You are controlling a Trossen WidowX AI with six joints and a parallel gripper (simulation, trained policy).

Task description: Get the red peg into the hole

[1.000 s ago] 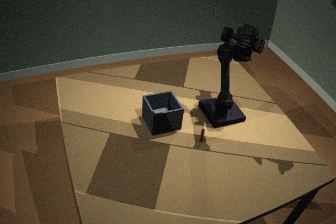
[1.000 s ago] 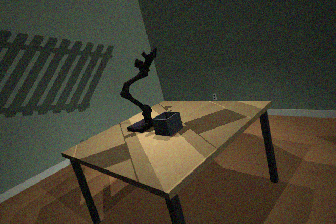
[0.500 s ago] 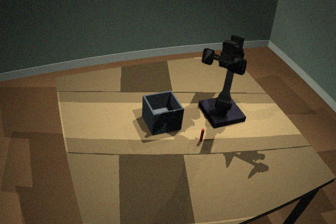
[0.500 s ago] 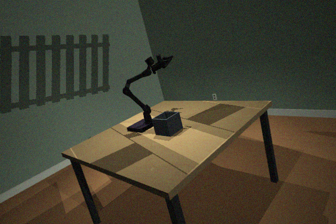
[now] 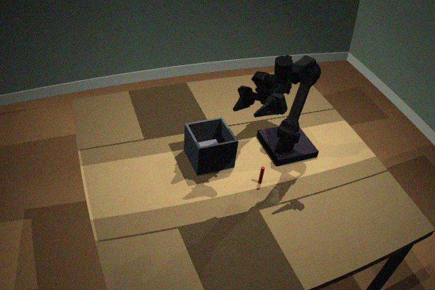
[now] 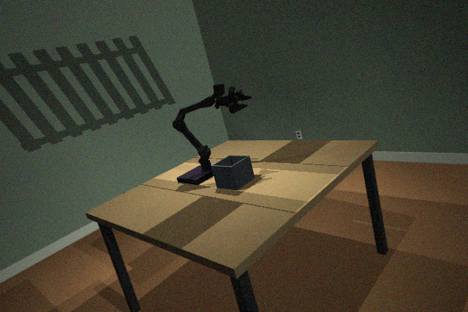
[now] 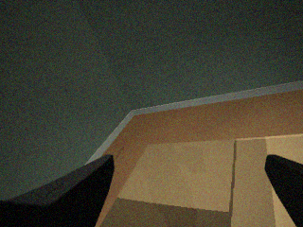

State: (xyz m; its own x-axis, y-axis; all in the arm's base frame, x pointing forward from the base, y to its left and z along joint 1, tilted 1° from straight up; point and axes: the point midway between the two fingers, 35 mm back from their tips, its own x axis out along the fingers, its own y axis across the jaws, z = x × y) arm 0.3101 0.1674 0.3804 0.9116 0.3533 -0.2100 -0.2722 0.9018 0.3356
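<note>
My gripper tip is 37 cm above the red peg, 16 cm past it and 7 cm to the left of it. From my gripper tip the other things lie so: grey plate (37 cm below, 26 cm to the right, 2 cm behind).
</note>
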